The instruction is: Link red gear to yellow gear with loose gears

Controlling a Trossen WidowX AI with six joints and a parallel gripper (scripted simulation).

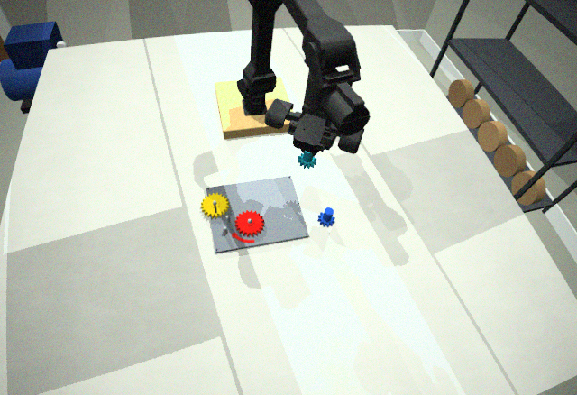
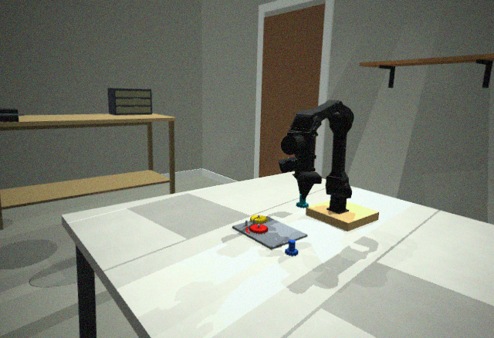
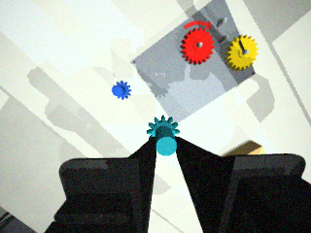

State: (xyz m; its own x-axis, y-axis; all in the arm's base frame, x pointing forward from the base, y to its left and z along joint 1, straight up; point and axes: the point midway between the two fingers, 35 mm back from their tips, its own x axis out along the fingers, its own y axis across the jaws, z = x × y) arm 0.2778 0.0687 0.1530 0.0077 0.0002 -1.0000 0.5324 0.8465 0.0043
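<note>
Right now my gripper tip is 14 cm to the left of the red gear, 13 cm above it and 7 cm short of it. The rest, counted from my gripper tip: blue gear 13 cm below, 8 cm ahead, 4 cm to the left; then red arrow 16 cm to the right, 14 cm below, 10 cm ahead; then teal gear 1 cm below.
</note>
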